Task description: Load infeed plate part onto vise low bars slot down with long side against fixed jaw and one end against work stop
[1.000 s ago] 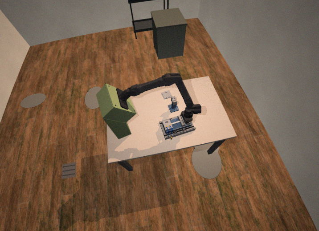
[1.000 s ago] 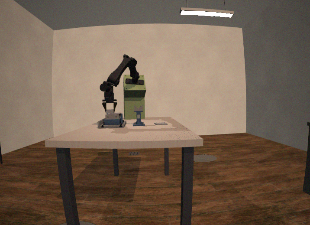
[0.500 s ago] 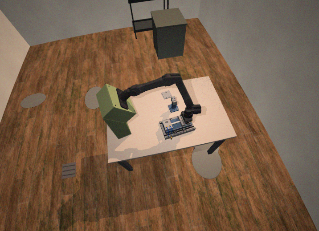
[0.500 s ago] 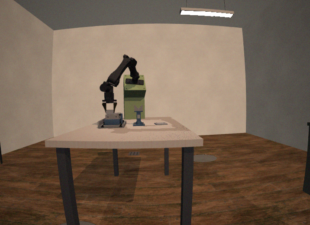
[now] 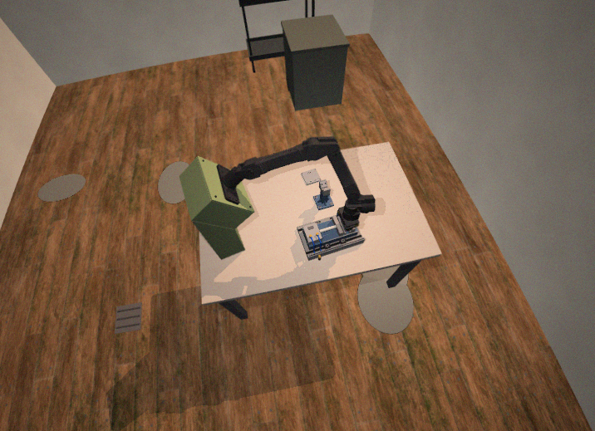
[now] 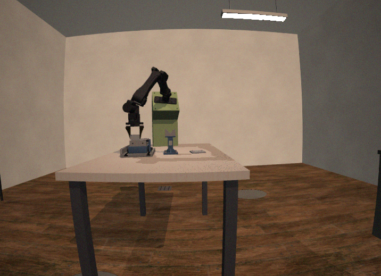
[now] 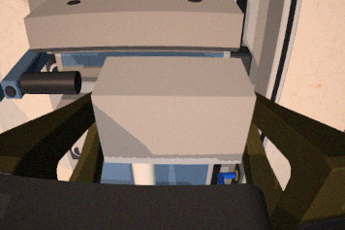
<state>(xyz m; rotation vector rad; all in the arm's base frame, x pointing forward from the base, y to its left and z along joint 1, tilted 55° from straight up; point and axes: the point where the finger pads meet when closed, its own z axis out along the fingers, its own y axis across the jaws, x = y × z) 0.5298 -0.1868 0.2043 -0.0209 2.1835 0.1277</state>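
The part is 10 mm below my hand. Round my hand: moving jaw (40 mm behind, 20 mm to the left, 40 mm below); dark work stop rod (10 mm behind, 70 mm to the left, 20 mm below); grey jaw (30 mm ahead, 20 mm to the left, 40 mm below).
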